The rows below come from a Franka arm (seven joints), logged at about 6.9 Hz.
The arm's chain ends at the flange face. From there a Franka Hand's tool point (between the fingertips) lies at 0.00 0.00 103.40 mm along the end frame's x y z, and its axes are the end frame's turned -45 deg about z.
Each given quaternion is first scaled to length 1.
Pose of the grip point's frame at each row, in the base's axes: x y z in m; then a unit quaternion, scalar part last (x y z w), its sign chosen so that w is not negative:
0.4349 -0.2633 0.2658 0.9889 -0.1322 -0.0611 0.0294
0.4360 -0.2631 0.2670 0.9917 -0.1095 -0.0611 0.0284
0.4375 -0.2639 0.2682 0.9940 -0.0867 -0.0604 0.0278
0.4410 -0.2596 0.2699 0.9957 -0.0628 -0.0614 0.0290
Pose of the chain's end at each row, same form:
0.4482 -0.2590 0.3682 0.8630 -0.5006 -0.0452 0.0505
0.4492 -0.2587 0.3695 0.8743 -0.4807 -0.0456 0.0496
0.4504 -0.2593 0.3707 0.8852 -0.4605 -0.0452 0.0488
0.4540 -0.2544 0.3723 0.8959 -0.4391 -0.0456 0.0503

